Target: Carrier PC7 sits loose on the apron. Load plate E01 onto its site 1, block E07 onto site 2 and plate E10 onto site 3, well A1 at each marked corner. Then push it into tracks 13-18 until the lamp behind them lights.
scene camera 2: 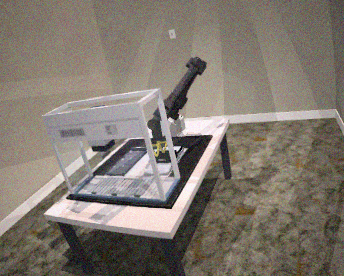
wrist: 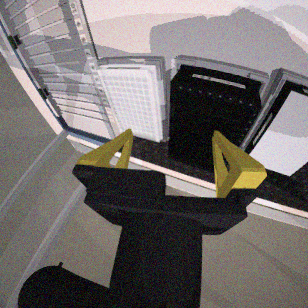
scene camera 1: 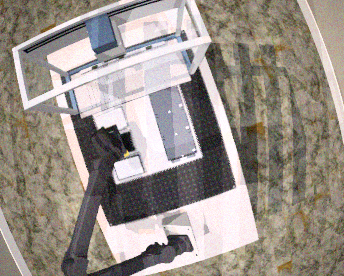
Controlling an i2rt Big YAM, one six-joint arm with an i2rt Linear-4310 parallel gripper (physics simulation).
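Seen in the pictures: gripper, fingertip midpoint: (scene camera 2: 160, 154) (wrist: 171, 132) (scene camera 1: 115, 137); arm's base, origin of the base link: (scene camera 2: 170, 114) (scene camera 1: 181, 242).
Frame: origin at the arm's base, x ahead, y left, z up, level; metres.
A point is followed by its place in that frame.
The carrier (scene camera 1: 170, 122) {x 0.506, y -0.143, z -0.121 m} (scene camera 2: 122, 161) {x 0.496, y -0.188, z -0.120 m} is a long grey-blue plate lying on the pale apron, outside the tracks (wrist: 55, 62) {x 0.776, y 0.032, z -0.128 m}. Its sites look empty. A white gridded well plate (scene camera 1: 111, 120) {x 0.610, y 0.101, z -0.115 m} (wrist: 132, 100) {x 0.604, y 0.095, z -0.111 m}, a tall black block (scene camera 1: 128, 142) {x 0.490, y 0.060, z -0.098 m} (wrist: 215, 112) {x 0.486, y 0.071, z -0.082 m} and a white-topped plate with a dark border (scene camera 1: 129, 167) {x 0.385, y 0.098, z -0.105 m} (wrist: 285, 137) {x 0.397, y 0.098, z -0.105 m} sit in a row of grey holders beside it. Their labels cannot be read. My gripper (scene camera 2: 160, 148) {x 0.529, y 0.100, z -0.069 m} (wrist: 171, 132) {x 0.529, y 0.100, z -0.069 m} is open and empty, with yellow fingertips. It is near the black block; in the wrist view one tip overlaps the block's lower part. The lamps cannot be made out.
A white-framed enclosure (scene camera 1: 120, 70) {x 0.687, y -0.058, z 0.337 m} (scene camera 2: 95, 120) {x 0.903, y 0.013, z 0.293 m} stands over the track deck, with a blue-topped unit (scene camera 1: 101, 34) {x 0.821, y -0.039, z 0.329 m} at its top. A dark perforated mat (scene camera 1: 200, 175) {x 0.232, y -0.186, z -0.132 m} surrounds the apron. The arm's base (scene camera 1: 177, 242) {x 0.031, y 0.008, z 0.050 m} is at the table's near end.
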